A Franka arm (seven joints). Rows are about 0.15 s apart.
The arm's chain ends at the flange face. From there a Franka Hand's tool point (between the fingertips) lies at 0.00 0.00 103.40 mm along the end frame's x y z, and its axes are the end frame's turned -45 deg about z.
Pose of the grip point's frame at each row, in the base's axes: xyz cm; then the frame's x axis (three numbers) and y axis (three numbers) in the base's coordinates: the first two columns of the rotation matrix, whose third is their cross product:
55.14 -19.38 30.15 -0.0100 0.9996 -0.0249 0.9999 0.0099 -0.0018
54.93 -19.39 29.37 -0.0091 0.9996 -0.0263 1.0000 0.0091 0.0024
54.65 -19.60 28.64 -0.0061 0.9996 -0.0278 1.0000 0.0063 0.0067
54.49 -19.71 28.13 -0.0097 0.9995 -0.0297 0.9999 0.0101 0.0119
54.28 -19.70 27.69 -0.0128 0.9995 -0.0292 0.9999 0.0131 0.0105
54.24 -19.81 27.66 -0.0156 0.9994 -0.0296 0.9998 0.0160 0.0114
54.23 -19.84 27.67 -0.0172 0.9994 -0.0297 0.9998 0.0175 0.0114
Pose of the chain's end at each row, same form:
55.16 -19.12 40.49 0.7000 0.7138 -0.0189 0.7141 -0.6998 0.0163
54.90 -19.12 39.71 0.7007 0.7133 -0.0169 0.7135 -0.7004 0.0203
54.58 -19.31 38.98 0.7028 0.7113 -0.0149 0.7114 -0.7024 0.0244
54.36 -19.40 38.46 0.7002 0.7139 -0.0126 0.7139 -0.6996 0.0294
54.17 -19.40 38.03 0.6980 0.7160 -0.0132 0.7161 -0.6975 0.0281
54.12 -19.51 37.99 0.6959 0.7180 -0.0129 0.7180 -0.6954 0.0290
54.11 -19.53 38.00 0.6948 0.7191 -0.0129 0.7191 -0.6943 0.0291

